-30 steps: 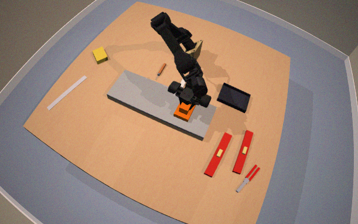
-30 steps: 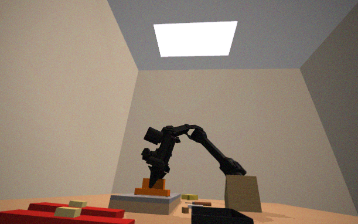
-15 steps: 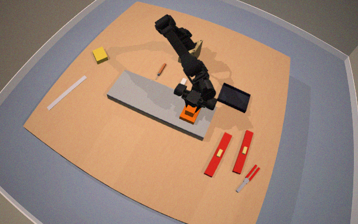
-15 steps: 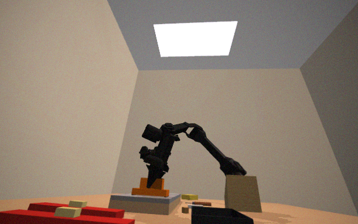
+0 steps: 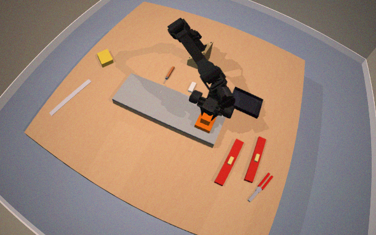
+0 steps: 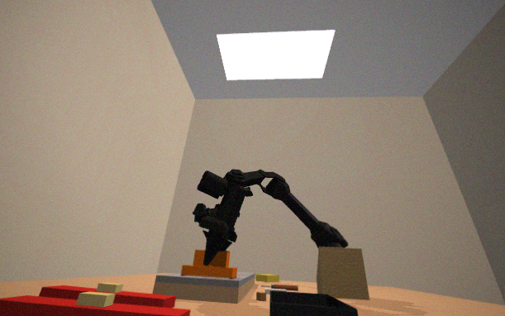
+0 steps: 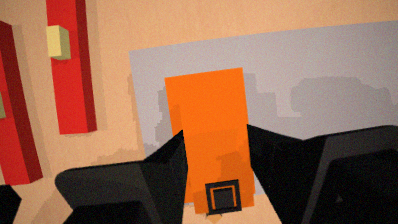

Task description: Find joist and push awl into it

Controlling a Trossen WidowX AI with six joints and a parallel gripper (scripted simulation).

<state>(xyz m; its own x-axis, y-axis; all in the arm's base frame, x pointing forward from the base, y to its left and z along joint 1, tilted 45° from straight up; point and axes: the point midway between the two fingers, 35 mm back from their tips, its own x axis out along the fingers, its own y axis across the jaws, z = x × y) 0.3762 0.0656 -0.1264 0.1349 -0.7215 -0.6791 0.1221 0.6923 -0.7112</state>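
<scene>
Right now my gripper tip is 4 cm past the square indicator and 3 cm below it. Round my gripper tip: brown cube (13 cm behind, 2 cm to the left, 6 cm below); white block (19 cm behind, 12 cm to the right, 6 cm below); orange stud finder (2 cm behind, 2 cm above).
</scene>
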